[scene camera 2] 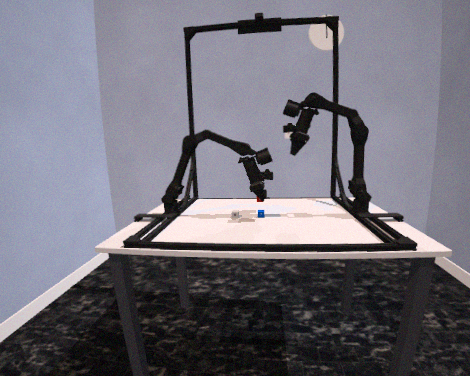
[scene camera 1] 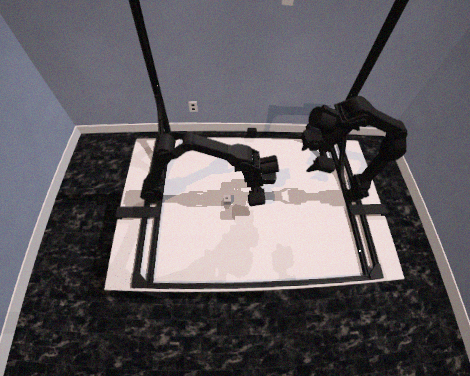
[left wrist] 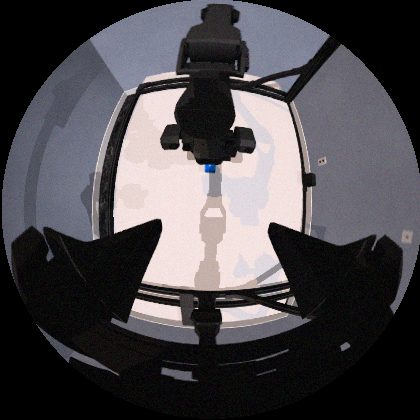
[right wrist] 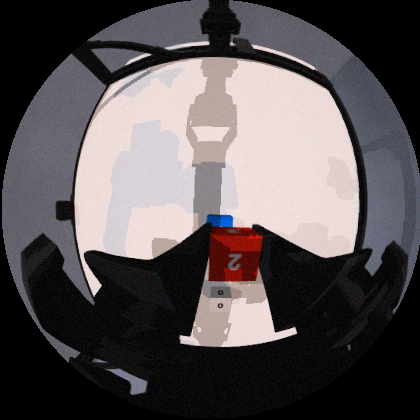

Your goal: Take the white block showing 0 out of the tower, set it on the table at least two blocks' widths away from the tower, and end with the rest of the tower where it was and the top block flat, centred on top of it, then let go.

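Seen in the pictures: left gripper, fingertip midpoint: (scene camera 2: 292, 154) (scene camera 1: 304, 160) (left wrist: 216, 226); right gripper, fingertip midpoint: (scene camera 2: 263, 200) (scene camera 1: 259, 192) (right wrist: 231, 228); left arm's base, link origin: (scene camera 2: 360, 211) (scene camera 1: 352, 195) (left wrist: 206, 300) (right wrist: 219, 47); right arm's base, link origin: (scene camera 2: 171, 212) (scene camera 1: 153, 197).
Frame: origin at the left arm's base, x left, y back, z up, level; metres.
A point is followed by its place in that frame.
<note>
The white block (scene camera 1: 227, 199) {z 0.009, x 0.017, y -0.589 m} (scene camera 2: 235, 214) {z -0.002, x 0.027, y -0.588 m} (right wrist: 220, 305) {z 0.010, x 0.011, y -0.592 m} showing 0 sits flat on the table, left of the blue block in scene camera 2, with a gap of over two block widths. The blue block (scene camera 2: 261, 214) {z -0.005, x 0.019, y -0.466 m} (left wrist: 210, 168) {z 0.010, x 0.001, y -0.455 m} (right wrist: 220, 220) {z 0.010, x 0.004, y -0.457 m} stands on the table; my right arm hides it in scene camera 1. My right gripper (scene camera 2: 260, 195) {z 0.062, x 0.011, y -0.456 m} (right wrist: 231, 228) {z 0.062, x 0.011, y -0.456 m} is shut on the red block (scene camera 2: 260, 199) (right wrist: 235, 255) {z 0.087, x 0.011, y -0.468 m} showing 2. It holds it above the blue block, with a visible gap between them in scene camera 2. My left gripper (scene camera 1: 306, 159) {z 0.269, x -0.001, y -0.323 m} (scene camera 2: 294, 152) {z 0.269, x -0.001, y -0.323 m} (left wrist: 216, 226) {z 0.269, x -0.001, y -0.323 m} is open and empty, high above the table.
The white table (scene camera 1: 200, 260) {z -0.019, x 0.271, y -0.699 m} (scene camera 2: 225, 235) {z -0.019, x 0.244, y -0.604 m} carries a black frame (scene camera 1: 260, 285) {z 0.001, x 0.374, y -0.471 m} (scene camera 2: 270, 246) {z -0.001, x 0.379, y -0.435 m} along its edges, with uprights at the back. My left arm is raised at the right of both scene views. Arm shadows fall around the blocks.
</note>
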